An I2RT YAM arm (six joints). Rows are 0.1 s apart.
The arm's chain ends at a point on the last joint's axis. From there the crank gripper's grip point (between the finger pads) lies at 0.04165 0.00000 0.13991 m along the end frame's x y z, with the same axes.
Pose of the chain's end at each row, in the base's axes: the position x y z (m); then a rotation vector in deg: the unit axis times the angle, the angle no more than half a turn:
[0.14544 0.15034 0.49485 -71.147 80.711 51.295]
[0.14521 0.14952 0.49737 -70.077 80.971 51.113]
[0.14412 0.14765 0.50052 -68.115 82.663 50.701]
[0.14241 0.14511 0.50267 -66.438 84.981 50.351]
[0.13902 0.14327 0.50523 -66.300 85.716 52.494]
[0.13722 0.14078 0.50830 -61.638 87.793 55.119]
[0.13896 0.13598 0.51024 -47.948 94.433 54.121]
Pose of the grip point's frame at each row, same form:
[0.17644 0.27450 0.42462 -71.147 80.711 51.295]
[0.17785 0.27378 0.42807 -70.077 80.971 51.113]
[0.17951 0.27099 0.43092 -68.115 82.663 50.701]
[0.17972 0.26688 0.43133 -66.438 84.981 50.351]
[0.17227 0.26618 0.43383 -66.300 85.716 52.494]
[0.17078 0.26557 0.44040 -61.638 87.793 55.119]
[0.18799 0.25715 0.44526 -47.948 94.433 54.121]

